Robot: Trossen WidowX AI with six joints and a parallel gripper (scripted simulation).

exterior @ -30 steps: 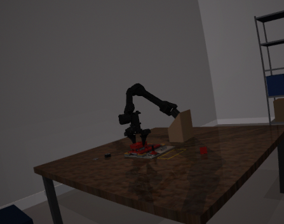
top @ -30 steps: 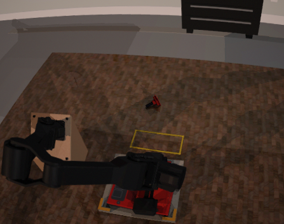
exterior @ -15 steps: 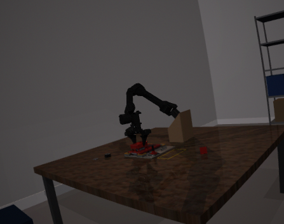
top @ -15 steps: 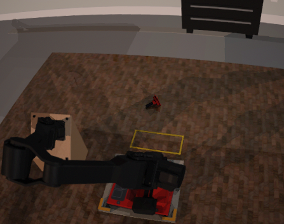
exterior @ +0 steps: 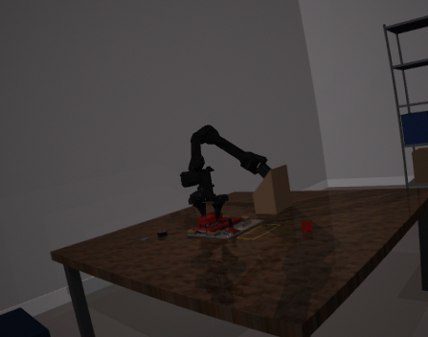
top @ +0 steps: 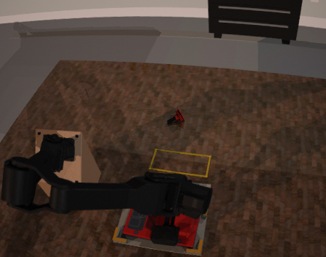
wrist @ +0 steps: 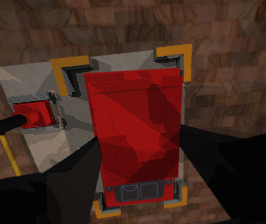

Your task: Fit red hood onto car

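Now: the red hood 1 cm above my gripper tip. The rest, counted from my gripper tip: grey engine block (3 cm below); then grey jig (3 cm behind, 3 cm to the left, 4 cm below).
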